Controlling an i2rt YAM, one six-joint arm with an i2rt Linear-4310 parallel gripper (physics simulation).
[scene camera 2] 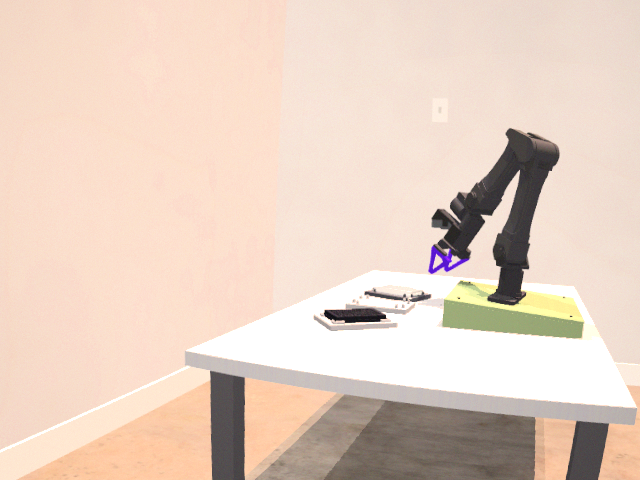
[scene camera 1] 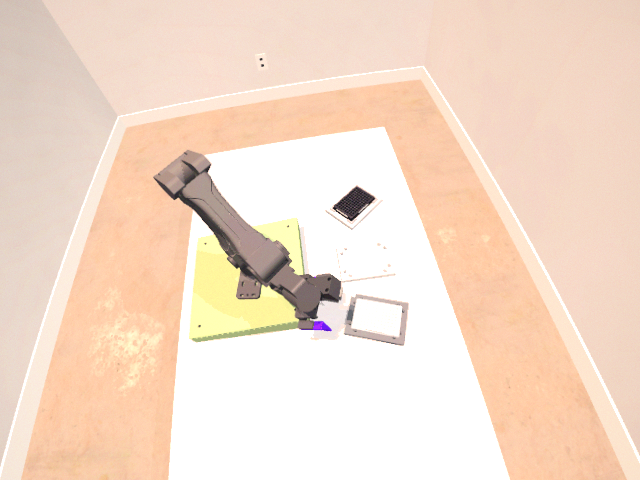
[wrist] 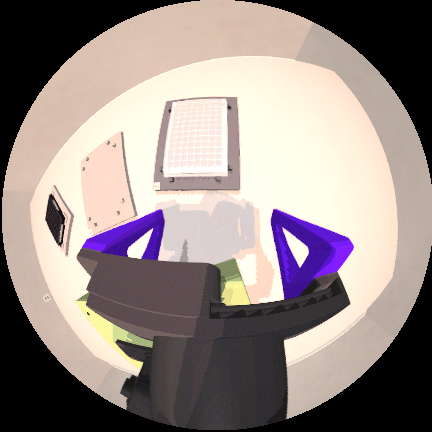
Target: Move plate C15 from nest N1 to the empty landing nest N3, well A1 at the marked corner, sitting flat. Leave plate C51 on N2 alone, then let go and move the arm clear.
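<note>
A white, clear-looking well plate [scene camera 1: 377,316] [scene camera 2: 397,290] [wrist: 196,137] lies in the dark grey nest [scene camera 1: 405,320] [wrist: 234,150] and looks flat. A small marker, seemingly A1, shows at a nest corner in the wrist view. The pale middle nest [scene camera 1: 364,262] [scene camera 2: 379,305] [wrist: 106,185] is empty. A black well plate [scene camera 1: 355,202] [scene camera 2: 355,314] [wrist: 54,218] sits in another pale nest [scene camera 1: 351,224] [scene camera 2: 356,326]. Plate and nest numbers are not readable. My gripper [scene camera 1: 326,310] [scene camera 2: 438,270] [wrist: 217,214] is wide open and empty, above the table between the base block and the dark nest.
The arm stands on a yellow-green base block [scene camera 1: 222,315] [scene camera 2: 506,322] [wrist: 100,320], close beside the gripper in scene camera 1. The three nests stand in a row on the white table [scene camera 1: 310,413] [scene camera 2: 361,356]. Walls surround the table.
</note>
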